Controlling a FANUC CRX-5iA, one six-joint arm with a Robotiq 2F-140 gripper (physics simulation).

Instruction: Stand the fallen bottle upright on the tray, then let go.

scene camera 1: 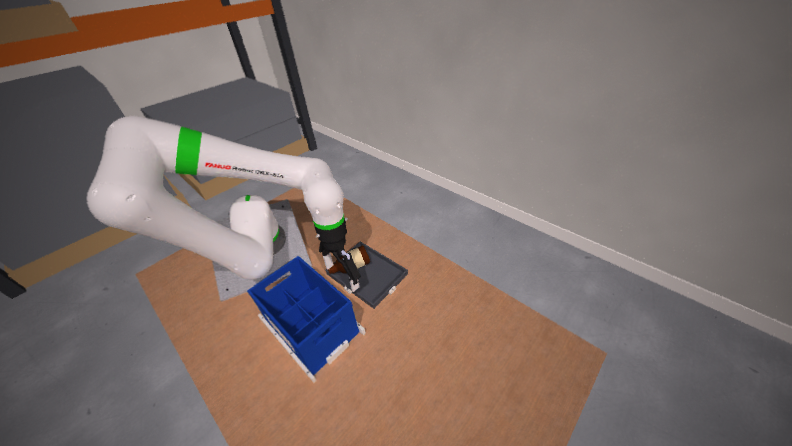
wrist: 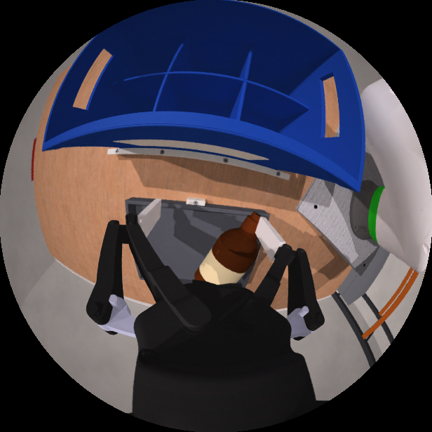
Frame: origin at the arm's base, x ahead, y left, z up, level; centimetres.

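Seen in the pictures: gripper, between the fingertips: (scene camera 1: 342, 277).
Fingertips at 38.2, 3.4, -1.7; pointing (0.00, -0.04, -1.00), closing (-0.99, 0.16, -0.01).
Offsets run from my fingertips to a thing's middle, as dx, dy, dz. "spot": to the spot under its first point.
A brown bottle @[-4.2, +7.2, -1.4] (scene camera 1: 360, 257) (wrist: 235, 252) with a cream label lies on its side on the dark grey tray @[spot: +10.1, +13.0, -5.1] (scene camera 1: 387, 274) (wrist: 180, 255). In the wrist view its neck points up and to the right, to the tray's edge near the right fingertip. My gripper (scene camera 1: 340, 274) (wrist: 210, 216) is open and empty, low over the tray. Its white fingertips stand on either side of the bottle's neck end, the right one very near the neck and the left one far from it. The bottle's base is partly hidden by the gripper body in the wrist view.
A blue crate @[+1.5, -18.1, +3.2] (scene camera 1: 338, 326) (wrist: 200, 122) with compartments stands close beside the tray, its walls taller than the tray. White brackets sit along the crate and tray. The robot's base plate (scene camera 1: 230, 288) (wrist: 325, 220) is nearby. A shelf rack (scene camera 1: 293, 77) stands behind the arm.
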